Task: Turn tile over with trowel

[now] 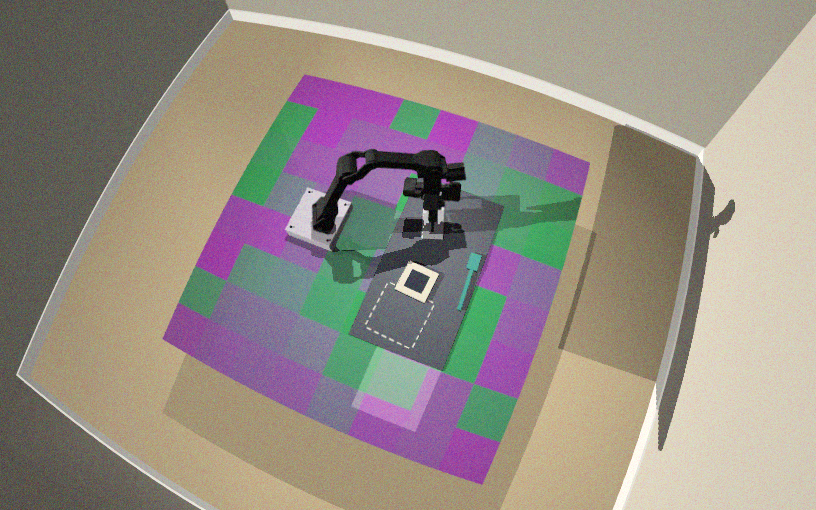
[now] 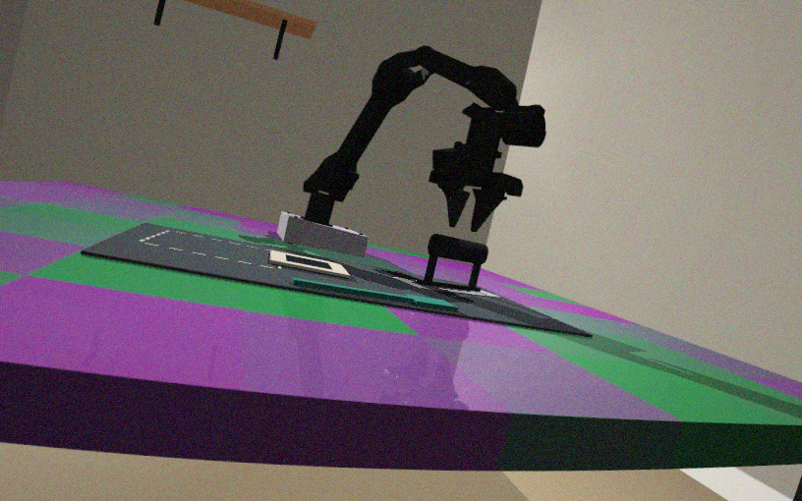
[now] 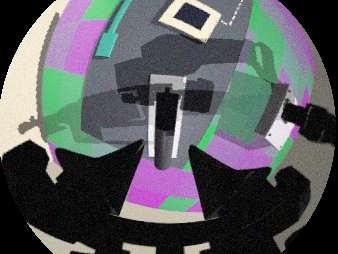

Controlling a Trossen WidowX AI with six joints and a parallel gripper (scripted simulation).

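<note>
Right now the small trowel is 1 cm ahead of my gripper tip, 2 cm to the right of it and 7 cm below it. Round my gripper tip: teal trowel-shaped tool 19 cm ahead, 19 cm to the right, 10 cm below; grey mat 5 cm ahead, 20 cm to the right, 13 cm below; tile 3 cm ahead, 26 cm to the right, 10 cm below.
</note>
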